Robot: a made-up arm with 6 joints.
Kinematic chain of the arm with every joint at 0, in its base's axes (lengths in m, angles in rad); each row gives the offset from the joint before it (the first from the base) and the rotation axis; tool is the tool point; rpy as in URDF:
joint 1: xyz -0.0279 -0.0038 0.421 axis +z
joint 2: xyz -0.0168 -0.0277 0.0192 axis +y
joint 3: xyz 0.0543 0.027 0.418 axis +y
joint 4: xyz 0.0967 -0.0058 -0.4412 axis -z
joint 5: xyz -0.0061 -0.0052 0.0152 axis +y
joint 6: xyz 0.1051 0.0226 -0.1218 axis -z
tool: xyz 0.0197 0.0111 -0.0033 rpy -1.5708 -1.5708 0
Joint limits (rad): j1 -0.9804..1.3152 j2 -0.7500..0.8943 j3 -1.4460..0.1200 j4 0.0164..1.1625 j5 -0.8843..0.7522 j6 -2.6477..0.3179
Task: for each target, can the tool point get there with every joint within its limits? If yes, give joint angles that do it. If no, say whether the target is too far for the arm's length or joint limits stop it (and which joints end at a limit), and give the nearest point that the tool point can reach.
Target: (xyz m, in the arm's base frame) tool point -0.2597 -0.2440 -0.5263
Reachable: no: joint limits stop it (at a limit: joint 1, joint 2, joint 4, joint 6) | nearest point 0.0333 -0.2131 0.0714 | short by 0.666 m
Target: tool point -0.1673 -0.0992 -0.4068
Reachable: no: joint limits stop it (at a limit: joint 1, joint 2, joint 4, joint 6) | nearest point 0.0238 -0.1578 0.0775 | short by 0.524 m
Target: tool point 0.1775 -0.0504 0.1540
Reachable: yes | joints -0.3122 0.6444 -0.1868 0.1401 0.0579 -0.7943
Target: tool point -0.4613 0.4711 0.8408
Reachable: no: joint limits stop it (at a limit: joint 1, joint 5) | nearest point 0.0245 0.3441 0.8408 | short by 0.502 m
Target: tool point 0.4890 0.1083 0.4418
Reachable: yes | joints 0.2494 0.0999 -0.6461 0.6270 0.3244 -0.3108
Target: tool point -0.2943 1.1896 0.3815
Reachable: no: too far | nearest point 0.1494 0.7951 0.3958 | short by 0.594 m
